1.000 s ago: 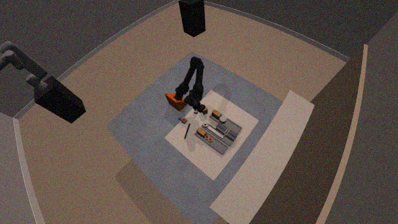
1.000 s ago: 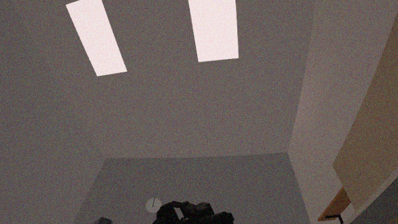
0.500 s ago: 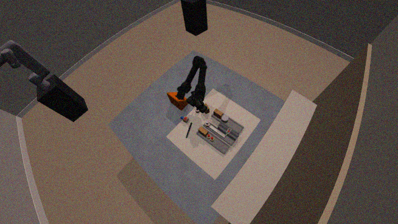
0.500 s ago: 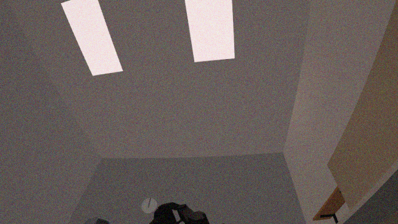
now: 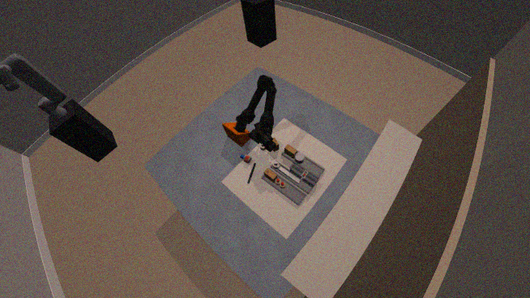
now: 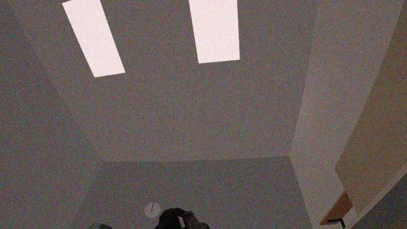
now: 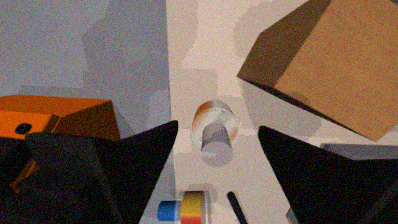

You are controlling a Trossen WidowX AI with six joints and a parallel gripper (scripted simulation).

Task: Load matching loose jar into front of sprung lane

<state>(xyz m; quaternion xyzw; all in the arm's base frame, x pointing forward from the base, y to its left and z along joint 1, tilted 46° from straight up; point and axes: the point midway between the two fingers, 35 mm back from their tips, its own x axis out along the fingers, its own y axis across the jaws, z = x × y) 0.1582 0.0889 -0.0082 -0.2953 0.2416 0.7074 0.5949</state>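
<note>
My gripper tip is now 220 mm short of the white mat, 30 mm above it and 10 mm to the left of it. The rest, counted from my gripper tip: black stick (180 mm to the right, 80 mm ahead, 20 mm below); then grey disc (230 mm ahead, 110 mm to the left); then grey lane rack (300 mm ahead, 20 mm to the left, 10 mm below).
</note>
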